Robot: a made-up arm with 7 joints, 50 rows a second.
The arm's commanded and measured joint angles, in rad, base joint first. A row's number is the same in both.
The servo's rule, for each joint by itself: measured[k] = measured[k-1] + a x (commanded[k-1-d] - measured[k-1]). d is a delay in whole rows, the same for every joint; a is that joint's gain. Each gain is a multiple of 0.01, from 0.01 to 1. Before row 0 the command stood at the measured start. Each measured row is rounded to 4 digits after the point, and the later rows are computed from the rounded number. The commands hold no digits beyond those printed.
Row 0, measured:
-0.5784 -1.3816 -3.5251 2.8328 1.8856 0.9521 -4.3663
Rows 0 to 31, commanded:
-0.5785 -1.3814 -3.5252 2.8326 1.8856 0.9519 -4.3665
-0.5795 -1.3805 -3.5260 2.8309 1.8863 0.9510 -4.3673
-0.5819 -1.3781 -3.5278 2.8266 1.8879 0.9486 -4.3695
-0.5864 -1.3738 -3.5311 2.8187 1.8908 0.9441 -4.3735
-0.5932 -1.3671 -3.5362 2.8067 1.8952 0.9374 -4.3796
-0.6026 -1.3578 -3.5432 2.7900 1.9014 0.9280 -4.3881
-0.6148 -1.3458 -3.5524 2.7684 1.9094 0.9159 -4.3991
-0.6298 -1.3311 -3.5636 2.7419 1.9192 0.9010 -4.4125
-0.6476 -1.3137 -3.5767 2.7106 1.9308 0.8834 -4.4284
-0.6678 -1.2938 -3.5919 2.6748 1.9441 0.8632 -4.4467
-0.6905 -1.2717 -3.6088 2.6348 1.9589 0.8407 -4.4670
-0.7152 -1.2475 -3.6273 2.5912 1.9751 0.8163 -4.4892
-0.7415 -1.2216 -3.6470 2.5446 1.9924 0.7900 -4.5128
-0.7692 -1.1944 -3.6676 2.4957 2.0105 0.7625 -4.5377
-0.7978 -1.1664 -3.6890 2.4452 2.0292 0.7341 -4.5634
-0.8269 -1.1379 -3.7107 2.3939 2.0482 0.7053 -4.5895
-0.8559 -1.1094 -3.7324 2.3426 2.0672 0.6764 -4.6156
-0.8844 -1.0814 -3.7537 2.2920 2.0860 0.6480 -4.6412
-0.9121 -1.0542 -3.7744 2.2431 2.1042 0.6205 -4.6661
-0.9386 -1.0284 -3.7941 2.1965 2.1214 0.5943 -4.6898
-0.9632 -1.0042 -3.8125 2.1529 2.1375 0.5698 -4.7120
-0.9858 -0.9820 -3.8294 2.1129 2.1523 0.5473 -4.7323
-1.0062 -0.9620 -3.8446 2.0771 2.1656 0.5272 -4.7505
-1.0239 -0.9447 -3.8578 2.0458 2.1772 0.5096 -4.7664
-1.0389 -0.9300 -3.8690 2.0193 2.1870 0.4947 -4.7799
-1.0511 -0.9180 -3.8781 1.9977 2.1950 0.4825 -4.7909
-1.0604 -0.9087 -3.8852 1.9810 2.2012 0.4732 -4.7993
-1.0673 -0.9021 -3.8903 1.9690 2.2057 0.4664 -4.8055
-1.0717 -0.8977 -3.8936 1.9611 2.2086 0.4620 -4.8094
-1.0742 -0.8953 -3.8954 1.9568 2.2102 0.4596 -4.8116
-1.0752 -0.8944 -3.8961 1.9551 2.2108 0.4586 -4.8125
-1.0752 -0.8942 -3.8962 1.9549 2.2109 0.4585 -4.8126
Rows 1 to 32, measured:
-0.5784 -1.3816 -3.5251 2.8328 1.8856 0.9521 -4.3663
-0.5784 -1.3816 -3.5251 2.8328 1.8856 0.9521 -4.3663
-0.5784 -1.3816 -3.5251 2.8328 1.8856 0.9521 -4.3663
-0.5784 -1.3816 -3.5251 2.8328 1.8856 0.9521 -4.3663
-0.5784 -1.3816 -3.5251 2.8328 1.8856 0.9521 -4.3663
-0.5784 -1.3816 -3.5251 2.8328 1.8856 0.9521 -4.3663
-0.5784 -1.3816 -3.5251 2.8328 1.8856 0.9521 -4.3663
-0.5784 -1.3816 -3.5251 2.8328 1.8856 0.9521 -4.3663
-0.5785 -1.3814 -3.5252 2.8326 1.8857 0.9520 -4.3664
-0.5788 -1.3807 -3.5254 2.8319 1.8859 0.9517 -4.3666
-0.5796 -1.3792 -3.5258 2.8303 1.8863 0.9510 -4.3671
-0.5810 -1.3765 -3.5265 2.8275 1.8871 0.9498 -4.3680
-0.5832 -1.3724 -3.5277 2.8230 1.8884 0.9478 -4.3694
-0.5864 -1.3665 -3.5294 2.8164 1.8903 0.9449 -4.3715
-0.5907 -1.3587 -3.5318 2.8075 1.8929 0.9409 -4.3744
-0.5964 -1.3488 -3.5349 2.7959 1.8963 0.9357 -4.3782
-0.6035 -1.3367 -3.5389 2.7814 1.9006 0.9292 -4.3830
-0.6122 -1.3224 -3.5438 2.7638 1.9058 0.9212 -4.3889
-0.6225 -1.3059 -3.5496 2.7431 1.9120 0.9118 -4.3959
-0.6344 -1.2874 -3.5564 2.7193 1.9192 0.9008 -4.4041
-0.6479 -1.2669 -3.5642 2.6925 1.9274 0.8884 -4.4135
-0.6629 -1.2448 -3.5729 2.6628 1.9366 0.8745 -4.4240
-0.6793 -1.2213 -3.5825 2.6305 1.9466 0.8593 -4.4356
-0.6970 -1.1967 -3.5930 2.5960 1.9575 0.8428 -4.4482
-0.7157 -1.1713 -3.6042 2.5595 1.9691 0.8253 -4.4617
-0.7353 -1.1455 -3.6161 2.5215 1.9813 0.8069 -4.4760
-0.7556 -1.1197 -3.6286 2.4825 1.9939 0.7878 -4.4910
-0.7764 -1.0943 -3.6415 2.4429 2.0068 0.7682 -4.5065
-0.7973 -1.0696 -3.6547 2.4033 2.0199 0.7483 -4.5223
-0.8182 -1.0459 -3.6680 2.3642 2.0330 0.7284 -4.5383
-0.8388 -1.0236 -3.6813 2.3260 2.0460 0.7087 -4.5543
-0.8588 -1.0030 -3.6944 2.2892 2.0587 0.6894 -4.5701
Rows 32 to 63, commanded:
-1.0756 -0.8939 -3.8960 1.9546 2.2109 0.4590 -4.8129
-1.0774 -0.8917 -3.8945 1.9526 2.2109 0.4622 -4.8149
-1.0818 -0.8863 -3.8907 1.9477 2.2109 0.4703 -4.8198
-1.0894 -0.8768 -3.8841 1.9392 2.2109 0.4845 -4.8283
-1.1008 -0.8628 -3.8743 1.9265 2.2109 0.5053 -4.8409
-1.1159 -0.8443 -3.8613 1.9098 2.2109 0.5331 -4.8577
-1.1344 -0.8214 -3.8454 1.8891 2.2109 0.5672 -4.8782
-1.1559 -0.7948 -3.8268 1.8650 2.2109 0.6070 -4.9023
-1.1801 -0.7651 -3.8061 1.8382 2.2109 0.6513 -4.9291
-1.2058 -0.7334 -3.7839 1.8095 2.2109 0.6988 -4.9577
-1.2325 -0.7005 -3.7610 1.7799 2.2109 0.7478 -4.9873
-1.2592 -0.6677 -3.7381 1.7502 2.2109 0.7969 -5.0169
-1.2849 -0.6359 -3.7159 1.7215 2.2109 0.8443 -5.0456
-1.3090 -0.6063 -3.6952 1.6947 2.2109 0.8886 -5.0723
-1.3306 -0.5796 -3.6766 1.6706 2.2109 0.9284 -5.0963
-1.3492 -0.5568 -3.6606 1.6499 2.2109 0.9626 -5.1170
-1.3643 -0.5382 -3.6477 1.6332 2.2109 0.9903 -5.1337
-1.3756 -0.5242 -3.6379 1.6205 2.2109 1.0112 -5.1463
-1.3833 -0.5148 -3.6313 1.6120 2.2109 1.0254 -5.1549
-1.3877 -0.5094 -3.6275 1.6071 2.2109 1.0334 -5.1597
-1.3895 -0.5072 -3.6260 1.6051 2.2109 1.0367 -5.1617
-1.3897 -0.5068 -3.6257 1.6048 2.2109 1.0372 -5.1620
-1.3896 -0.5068 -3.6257 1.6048 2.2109 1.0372 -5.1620
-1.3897 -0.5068 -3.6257 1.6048 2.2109 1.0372 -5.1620
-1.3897 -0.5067 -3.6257 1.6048 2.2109 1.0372 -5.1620
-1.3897 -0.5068 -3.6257 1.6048 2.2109 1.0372 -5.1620
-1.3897 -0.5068 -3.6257 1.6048 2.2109 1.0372 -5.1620
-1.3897 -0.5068 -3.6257 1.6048 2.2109 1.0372 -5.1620
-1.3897 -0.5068 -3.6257 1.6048 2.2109 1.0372 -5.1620
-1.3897 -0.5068 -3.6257 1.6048 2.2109 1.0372 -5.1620
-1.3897 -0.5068 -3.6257 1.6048 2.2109 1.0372 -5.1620
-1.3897 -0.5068 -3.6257 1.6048 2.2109 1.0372 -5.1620
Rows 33 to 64, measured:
-0.8780 -0.9843 -3.7073 2.2542 2.0710 0.6708 -4.5856
-0.8962 -0.9677 -3.7198 2.2214 2.0827 0.6530 -4.6006
-0.9133 -0.9533 -3.7317 2.1911 2.0938 0.6362 -4.6149
-0.9291 -0.9411 -3.7430 2.1635 2.1041 0.6205 -4.6285
-0.9436 -0.9310 -3.7537 2.1387 2.1136 0.6060 -4.6413
-0.9568 -0.9229 -3.7637 2.1167 2.1223 0.5927 -4.6533
-0.9686 -0.9166 -3.7730 2.0973 2.1303 0.5806 -4.6645
-0.9793 -0.9116 -3.7816 2.0802 2.1376 0.5697 -4.6749
-0.9891 -0.9072 -3.7895 2.0649 2.1442 0.5600 -4.6847
-0.9984 -0.9026 -3.7966 2.0508 2.1502 0.5519 -4.6942
-1.0075 -0.8969 -3.8027 2.0374 2.1557 0.5458 -4.7036
-1.0168 -0.8894 -3.8077 2.0241 2.1607 0.5422 -4.7132
-1.0267 -0.8795 -3.8115 2.0104 2.1652 0.5414 -4.7233
-1.0375 -0.8667 -3.8139 1.9958 2.1693 0.5437 -4.7341
-1.0493 -0.8509 -3.8148 1.9801 2.1730 0.5494 -4.7459
-1.0624 -0.8320 -3.8142 1.9631 2.1764 0.5586 -4.7587
-1.0767 -0.8103 -3.8121 1.9447 2.1795 0.5712 -4.7726
-1.0923 -0.7861 -3.8085 1.9249 2.1823 0.5871 -4.7876
-1.1090 -0.7601 -3.8036 1.9039 2.1849 0.6060 -4.8037
-1.1266 -0.7328 -3.7975 1.8820 2.1872 0.6274 -4.8206
-1.1448 -0.7050 -3.7903 1.8595 2.1893 0.6509 -4.8382
-1.1634 -0.6774 -3.7823 1.8368 2.1912 0.6759 -4.8563
-1.1820 -0.6509 -3.7738 1.8144 2.1930 0.7017 -4.8745
-1.2002 -0.6261 -3.7650 1.7927 2.1946 0.7277 -4.8926
-1.2177 -0.6037 -3.7561 1.7720 2.1961 0.7532 -4.9104
-1.2343 -0.5841 -3.7474 1.7528 2.1974 0.7777 -4.9275
-1.2496 -0.5677 -3.7390 1.7353 2.1986 0.8007 -4.9438
-1.2636 -0.5544 -3.7311 1.7197 2.1997 0.8219 -4.9591
-1.2762 -0.5439 -3.7237 1.7059 2.2007 0.8413 -4.9733
-1.2875 -0.5357 -3.7168 1.6938 2.2016 0.8589 -4.9865
-1.2977 -0.5293 -3.7104 1.6831 2.2024 0.8749 -4.9988
-1.3069 -0.5243 -3.7045 1.6737 2.2032 0.8895 -5.0102

